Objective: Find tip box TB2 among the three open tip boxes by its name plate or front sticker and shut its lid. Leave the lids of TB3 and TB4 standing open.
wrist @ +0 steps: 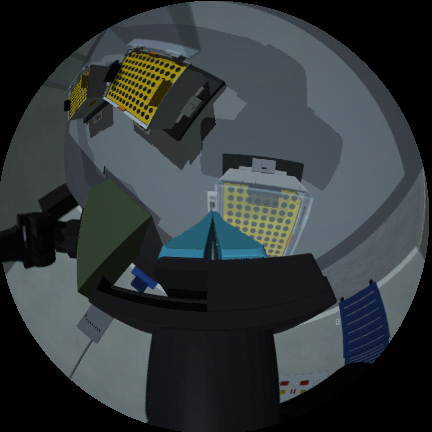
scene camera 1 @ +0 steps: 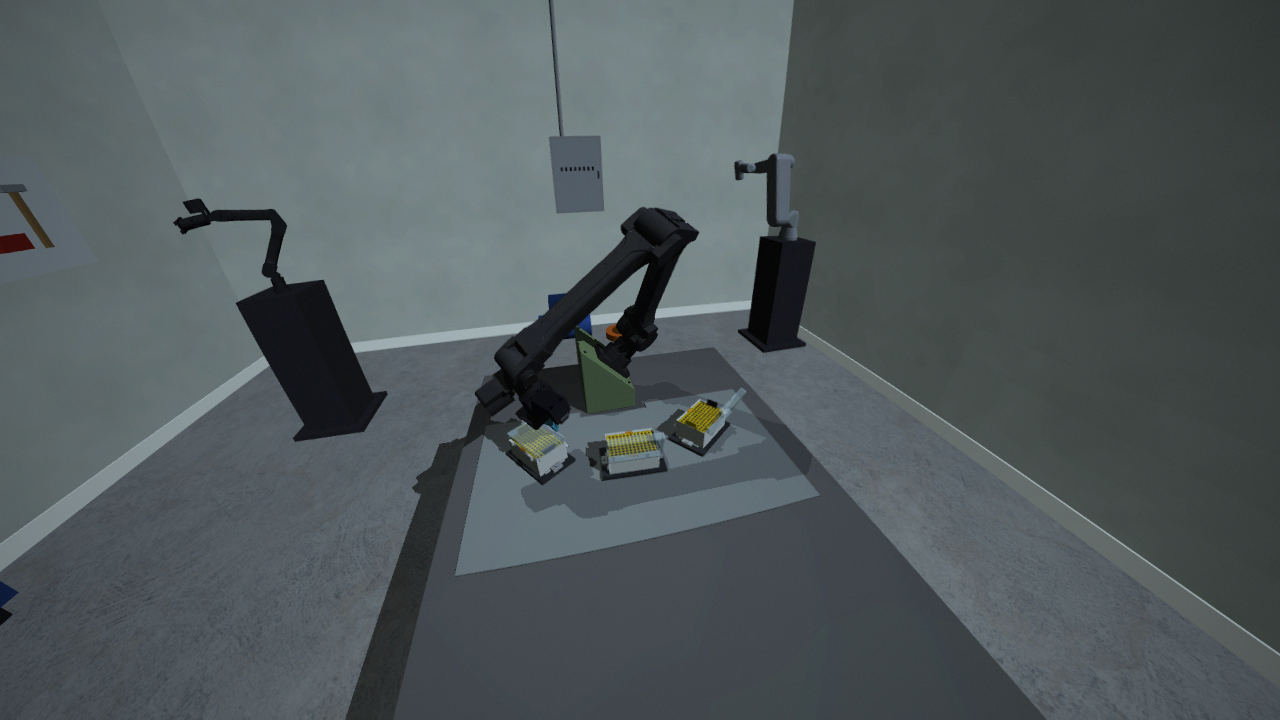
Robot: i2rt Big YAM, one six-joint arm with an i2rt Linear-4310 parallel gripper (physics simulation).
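Where they show: gripper, between the fingertips: (wrist: 212, 216) (scene camera 1: 556, 430); arm's base, origin of its link: (wrist: 87, 238) (scene camera 1: 610, 362).
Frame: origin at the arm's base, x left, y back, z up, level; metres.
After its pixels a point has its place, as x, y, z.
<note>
TB2, a white tip box (scene camera 1: 539, 454) {-0.227, -0.302, -0.042} (wrist: 260, 215) {-0.214, -0.264, -0.038} with yellow tips, is at the left in the scene view. Its clear lid lies over the tips; I cannot tell whether it is fully seated. My gripper (scene camera 1: 554, 426) {-0.183, -0.233, -0.037} (wrist: 212, 216) {-0.183, -0.233, -0.037} is shut and empty, its teal fingertips low at the rear of TB2; contact is unclear. TB3 (scene camera 1: 632, 454) (wrist: 142, 82) stands in the middle with its lid open. TB4 (scene camera 1: 701, 422) {0.184, -0.280, -0.058} (wrist: 79, 95) {0.175, -0.255, -0.057} stands at the right in the scene view, its clear lid (scene camera 1: 733, 402) {0.240, -0.328, 0.028} raised. The name plates are too small to read.
The boxes stand in dark holders on a light grey mat (scene camera 1: 537, 541) {-0.248, -0.474, -0.115}. A green bracket (scene camera 1: 602, 385) {-0.041, -0.081, -0.026} (wrist: 110, 230) {-0.062, -0.081, -0.027} stands behind them at my arm's base. Two black pedestals (scene camera 1: 308, 358) (scene camera 1: 778, 291) with other arms stand farther back on either side.
</note>
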